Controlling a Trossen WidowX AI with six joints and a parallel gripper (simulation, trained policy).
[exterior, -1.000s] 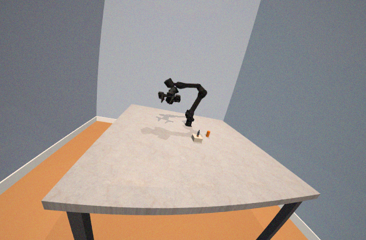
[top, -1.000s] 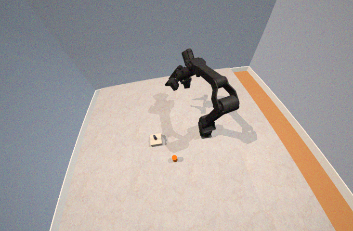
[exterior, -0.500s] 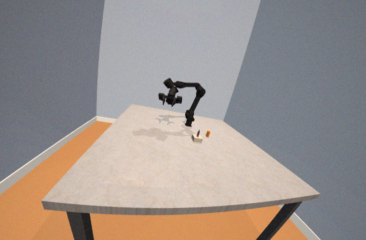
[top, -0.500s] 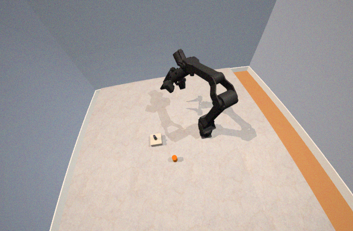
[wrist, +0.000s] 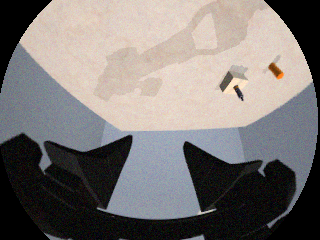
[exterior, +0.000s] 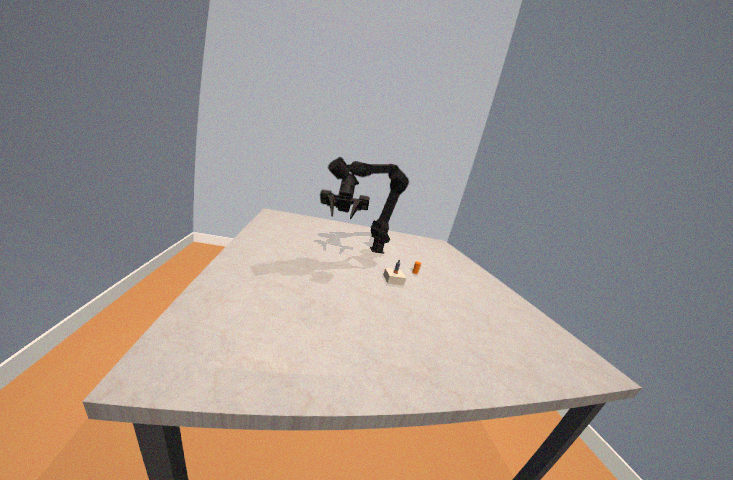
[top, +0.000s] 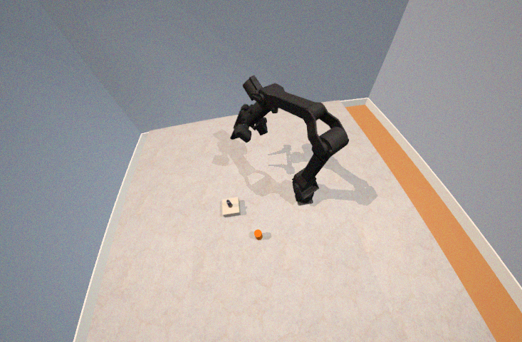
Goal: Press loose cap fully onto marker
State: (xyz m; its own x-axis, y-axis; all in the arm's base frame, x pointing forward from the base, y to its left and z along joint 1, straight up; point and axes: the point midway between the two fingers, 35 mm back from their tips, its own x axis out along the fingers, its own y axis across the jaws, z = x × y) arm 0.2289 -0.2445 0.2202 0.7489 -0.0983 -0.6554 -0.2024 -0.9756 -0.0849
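The orange cap lies 38 cm to the left of my gripper tip, 17 cm below it and 4 cm behind it. Round my gripper tip: cream sliver 24 cm to the left, 16 cm below, 6 cm ahead; then cream holder block 24 cm to the left, 18 cm below, 6 cm ahead.
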